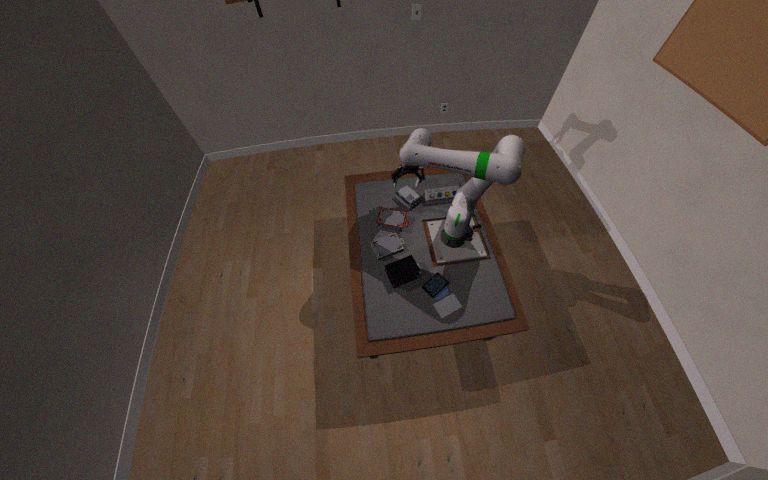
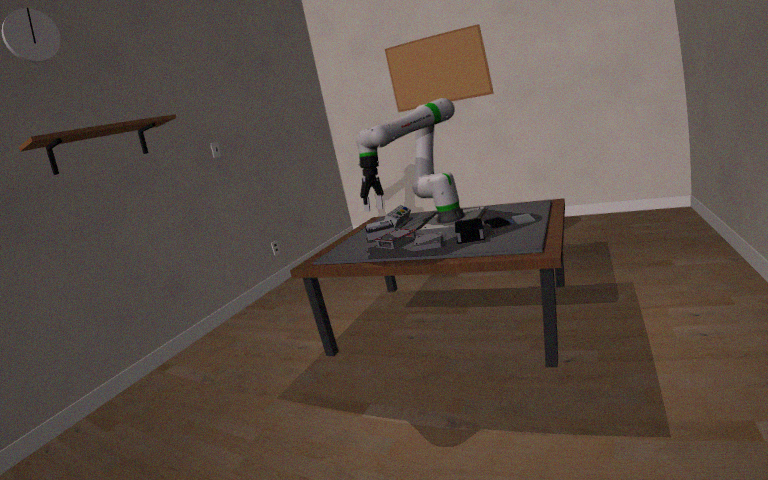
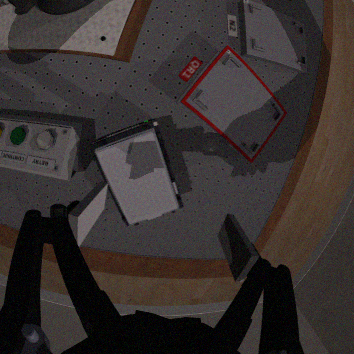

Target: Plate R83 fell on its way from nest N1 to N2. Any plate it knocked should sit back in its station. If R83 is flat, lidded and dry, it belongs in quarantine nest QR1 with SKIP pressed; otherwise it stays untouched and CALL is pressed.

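Where they show: gripper, between the fingertips: [image 1: 405, 186] [image 2: 374, 210] [image 3: 165, 211]; arm's base, origin of its link: [image 1: 452, 237] [image 2: 451, 218].
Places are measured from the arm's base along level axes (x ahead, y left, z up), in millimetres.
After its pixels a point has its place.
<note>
My gripper [image 1: 406, 183] @(x 197, y -342, z 146 mm) [image 2: 373, 207] @(x 197, y -342, z 146 mm) [image 3: 165, 211] @(x 197, y -342, z 146 mm) is open and empty, above the table end near a pale-topped box [image 1: 407, 196] @(x 186, y -323, z 70 mm) [image 2: 379, 227] @(x 211, y -329, z 57 mm) [image 3: 140, 180] @(x 173, y -341, z 69 mm) with a dark rim. Red-edged nest QR1 [image 1: 392, 217] @(x 317, y -214, z 40 mm) [image 2: 386, 242] @(x 323, y -268, z 7 mm) [image 3: 227, 92] @(x 291, y -201, z 40 mm) holds no plate. Grey nest N2 [image 1: 388, 243] @(x 387, y -55, z 23 mm) [image 2: 428, 241] @(x 436, y -36, z 23 mm) [image 3: 272, 37] @(x 381, y -62, z 23 mm) shows bare corner brackets. A dark, gridded plate [image 1: 435, 284] @(x 212, y 255, z 14 mm) [image 2: 498, 222] @(x 238, y 264, z 14 mm), apparently R83, lies on the mat by a blue patch [image 1: 442, 293] @(x 190, y 310, z 0 mm) and a pale sheet like a lid [image 1: 447, 306] @(x 193, y 386, z 8 mm) [image 2: 523, 218] @(x 201, y 383, z 8 mm). Its label is unreadable. The button panel [image 1: 441, 195] @(x -26, y -275, z 65 mm) [image 2: 398, 215] @(x 31, y -280, z 65 mm) [image 3: 37, 147] @(x 27, y -298, z 75 mm) includes RETRY and CONTINUE; SKIP and CALL are unreadable.
A black block [image 1: 402, 271] @(x 367, y 150, z 56 mm) [image 2: 470, 230] @(x 442, y 154, z 51 mm) stands between N2 and the dark plate. The arm base stands on a pale board [image 1: 464, 257] @(x -8, y 148, z 9 mm) [image 3: 95, 42] @(x 75, y -135, z -9 mm) with a wooden edge. A wooden border [image 1: 362, 316] @(x 630, y 309, z -13 mm) [image 2: 424, 267] @(x 629, y -23, z -23 mm) [image 3: 165, 267] @(x 251, y -617, z -13 mm) surrounds the grey mat.
</note>
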